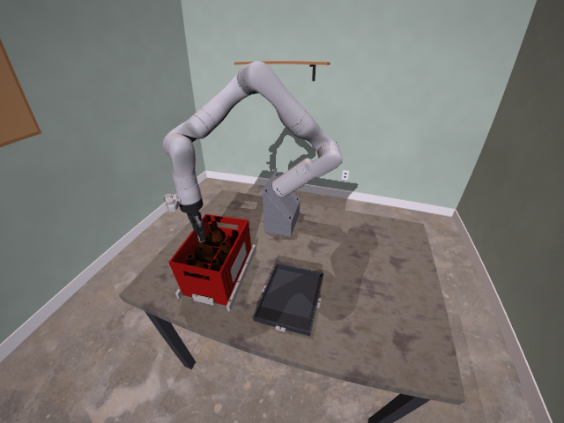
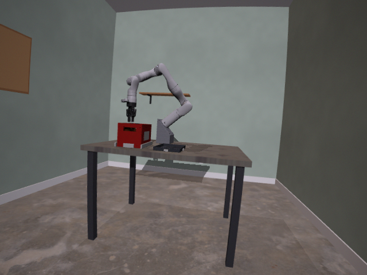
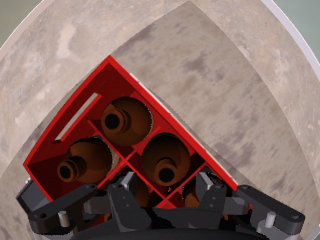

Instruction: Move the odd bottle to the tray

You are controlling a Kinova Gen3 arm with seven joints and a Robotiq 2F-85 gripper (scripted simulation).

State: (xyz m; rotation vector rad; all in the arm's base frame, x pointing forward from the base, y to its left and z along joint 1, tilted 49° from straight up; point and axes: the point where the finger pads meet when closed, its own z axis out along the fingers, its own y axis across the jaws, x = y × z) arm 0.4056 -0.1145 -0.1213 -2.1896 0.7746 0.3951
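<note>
My gripper is now 10 mm past the crate, 40 mm to the right of it and 120 mm above it. The rest, counted from my hand: dark tray: 20 mm ahead, 340 mm to the left, 190 mm below.
</note>
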